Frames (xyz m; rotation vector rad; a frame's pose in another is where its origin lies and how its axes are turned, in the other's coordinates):
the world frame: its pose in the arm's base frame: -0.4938 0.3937 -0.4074 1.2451 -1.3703 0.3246
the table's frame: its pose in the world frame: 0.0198 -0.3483 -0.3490 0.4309 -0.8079 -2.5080
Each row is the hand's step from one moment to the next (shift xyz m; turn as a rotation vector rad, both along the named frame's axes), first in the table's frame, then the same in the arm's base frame.
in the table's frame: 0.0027 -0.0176 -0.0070 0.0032 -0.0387 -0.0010
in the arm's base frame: 0.0013 0.0187 0.0037 -0.0109 0.0368 0.0057
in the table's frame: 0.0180 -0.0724 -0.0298 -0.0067 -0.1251 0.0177
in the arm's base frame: 0.0082 0.0794 0.0095 -0.0587 0.1088 0.0268
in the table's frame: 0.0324 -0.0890 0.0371 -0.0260 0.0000 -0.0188
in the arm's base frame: -0.0540 0.0830 -0.0233 0.0101 -0.0035 0.0303
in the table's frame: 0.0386 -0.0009 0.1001 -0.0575 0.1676 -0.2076
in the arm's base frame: -0.0807 -0.0114 -0.0698 0.2275 -0.1220 0.0886
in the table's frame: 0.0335 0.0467 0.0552 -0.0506 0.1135 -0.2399
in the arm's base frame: -0.0258 -0.0459 -0.0598 0.2409 -0.0624 0.1051
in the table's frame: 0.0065 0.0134 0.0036 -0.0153 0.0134 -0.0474
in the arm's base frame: 0.0029 -0.0112 -0.0101 0.0432 -0.0056 0.0276
